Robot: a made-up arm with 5 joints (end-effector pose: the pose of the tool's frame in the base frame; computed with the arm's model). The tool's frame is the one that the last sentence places. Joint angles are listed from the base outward.
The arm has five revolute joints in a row. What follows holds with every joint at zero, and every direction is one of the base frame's. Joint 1 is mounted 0.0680 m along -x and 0.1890 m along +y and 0.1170 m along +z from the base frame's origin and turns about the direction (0.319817, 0.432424, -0.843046), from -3.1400 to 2.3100 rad. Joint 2 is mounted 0.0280 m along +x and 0.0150 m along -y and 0.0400 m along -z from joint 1 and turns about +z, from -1.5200 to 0.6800 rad. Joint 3 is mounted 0.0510 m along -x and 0.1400 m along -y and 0.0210 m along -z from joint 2 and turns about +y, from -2.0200 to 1.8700 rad. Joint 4 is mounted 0.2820 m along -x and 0.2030 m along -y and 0.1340 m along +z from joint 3 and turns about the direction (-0.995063, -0.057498, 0.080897), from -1.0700 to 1.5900 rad. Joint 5 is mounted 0.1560 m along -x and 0.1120 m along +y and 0.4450 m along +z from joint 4 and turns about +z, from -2.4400 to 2.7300 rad. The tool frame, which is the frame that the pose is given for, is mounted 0.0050 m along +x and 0.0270 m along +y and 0.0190 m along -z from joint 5; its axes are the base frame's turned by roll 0.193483, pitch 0.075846 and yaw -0.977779 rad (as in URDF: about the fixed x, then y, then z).
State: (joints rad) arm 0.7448 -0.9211 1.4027 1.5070 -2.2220
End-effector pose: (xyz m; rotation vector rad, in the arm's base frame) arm 0.1033 0.0874 0.4985 -2.1029 -0.0307 -2.0835
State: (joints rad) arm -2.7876 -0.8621 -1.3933 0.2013 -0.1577
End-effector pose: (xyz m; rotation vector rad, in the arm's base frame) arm 0.5496 -0.0708 -0.1966 1.9336 -1.1126 1.2208
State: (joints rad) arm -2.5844 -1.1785 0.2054 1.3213 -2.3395
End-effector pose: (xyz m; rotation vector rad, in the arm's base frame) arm -0.2319 -0.2000 -0.1581 2.2758 -1.4576 -1.2801
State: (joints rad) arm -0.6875 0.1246 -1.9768 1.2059 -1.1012
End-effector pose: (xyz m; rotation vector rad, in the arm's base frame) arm 0.0773 0.1649 -0.4201 -2.2634 1.6616 1.1881
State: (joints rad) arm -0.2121 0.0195 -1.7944 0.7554 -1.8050
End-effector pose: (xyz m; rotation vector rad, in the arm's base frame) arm -0.2939 0.0930 -0.4786 -2.1685 1.0798 1.4509
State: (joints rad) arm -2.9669 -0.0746 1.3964 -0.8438 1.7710
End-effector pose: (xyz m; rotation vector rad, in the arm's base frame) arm -0.7165 0.4071 0.6345 -1.2633 0.5503 1.6262
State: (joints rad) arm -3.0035 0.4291 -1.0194 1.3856 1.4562
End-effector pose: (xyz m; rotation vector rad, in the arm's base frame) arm 0.4744 0.4249 0.1946 0.0109 2.0370 -1.4323
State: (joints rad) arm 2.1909 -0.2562 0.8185 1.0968 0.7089
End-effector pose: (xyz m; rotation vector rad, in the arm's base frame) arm 0.0849 -0.1314 0.4622 0.8200 2.0075 -1.0603
